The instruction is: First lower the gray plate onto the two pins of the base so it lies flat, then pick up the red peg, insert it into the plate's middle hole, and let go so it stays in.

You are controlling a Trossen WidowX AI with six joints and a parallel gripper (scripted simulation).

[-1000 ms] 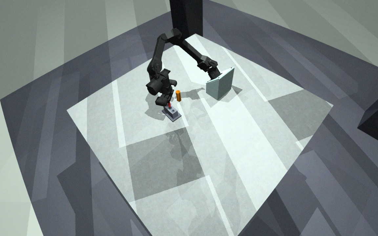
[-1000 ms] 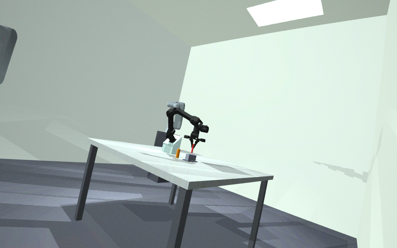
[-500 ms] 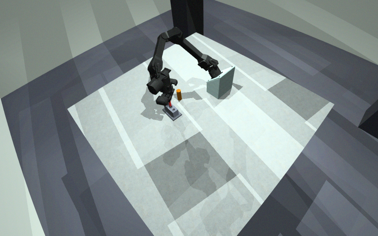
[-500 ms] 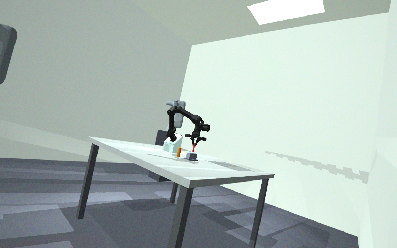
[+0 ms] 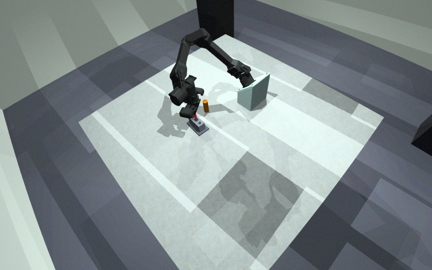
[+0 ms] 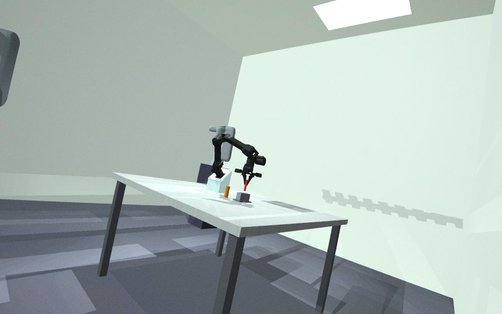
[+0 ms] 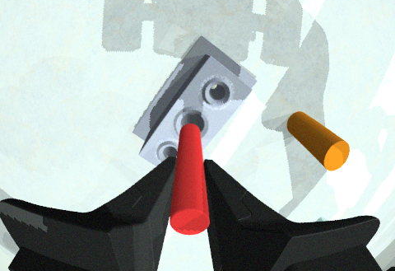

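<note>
My gripper tip is now right at the red peg. Also, from my gripper tip: orange cylinder 110 mm behind, 50 mm to the right, 70 mm below; then gray plate 70 mm below; then dark base 110 mm below.
</note>
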